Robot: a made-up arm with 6 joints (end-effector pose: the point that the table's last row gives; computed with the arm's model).
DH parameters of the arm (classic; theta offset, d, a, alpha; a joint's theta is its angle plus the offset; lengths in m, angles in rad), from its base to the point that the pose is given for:
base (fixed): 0 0 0 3.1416
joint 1: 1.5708 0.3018 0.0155 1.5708
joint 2: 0 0.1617 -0.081 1.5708
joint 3: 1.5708 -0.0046 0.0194 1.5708
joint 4: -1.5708 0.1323 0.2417 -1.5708
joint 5: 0 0.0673 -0.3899 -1.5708
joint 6: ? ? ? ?
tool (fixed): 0 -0.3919 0 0
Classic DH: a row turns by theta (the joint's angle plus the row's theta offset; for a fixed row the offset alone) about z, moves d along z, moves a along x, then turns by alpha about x.
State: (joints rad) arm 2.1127 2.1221 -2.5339 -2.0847 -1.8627 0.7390
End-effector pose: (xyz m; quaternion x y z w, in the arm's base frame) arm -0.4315 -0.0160 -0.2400 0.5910 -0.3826 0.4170 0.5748
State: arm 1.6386 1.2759 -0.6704 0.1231 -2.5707 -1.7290
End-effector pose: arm 0.4953 -0.7035 -0.6346 -0.4840 0.0058 -0.2035 0.8511
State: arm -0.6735 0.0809 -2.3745 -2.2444 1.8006 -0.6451
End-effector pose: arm -0.1150 0.5828 -0.3842 -0.3690 -0.2387 0.8407 0.3165
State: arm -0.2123 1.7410 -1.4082 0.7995 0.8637 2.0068
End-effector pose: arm -0.3859 0.0187 -0.0118 0.8469 0.4459 0.1816 0.2256
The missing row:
joint 6: -1.5708 0.02 0.0633 1.5708
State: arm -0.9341 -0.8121 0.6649 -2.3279 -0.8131 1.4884
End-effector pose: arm -0.1414 0.4269 -0.3228 0.6917 -0.3964 0.4554 0.3962
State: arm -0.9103 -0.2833 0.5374 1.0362 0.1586 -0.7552
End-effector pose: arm 0.1609 0.4873 -0.0679 0.4817 -0.5406 0.5267 0.4454
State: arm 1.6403 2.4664 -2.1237 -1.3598 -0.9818 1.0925
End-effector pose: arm -0.3571 -0.2492 -0.3055 0.5963 0.0729 0.7656 0.2302
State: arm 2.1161 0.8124 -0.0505 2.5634 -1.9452 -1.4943
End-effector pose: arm -0.1993 0.0820 0.3563 0.6235 -0.5295 0.3226 0.4762
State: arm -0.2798 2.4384 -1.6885 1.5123 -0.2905 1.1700
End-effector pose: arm 0.0439 0.1760 -0.0843 0.3503 0.7987 -0.3162 0.3733
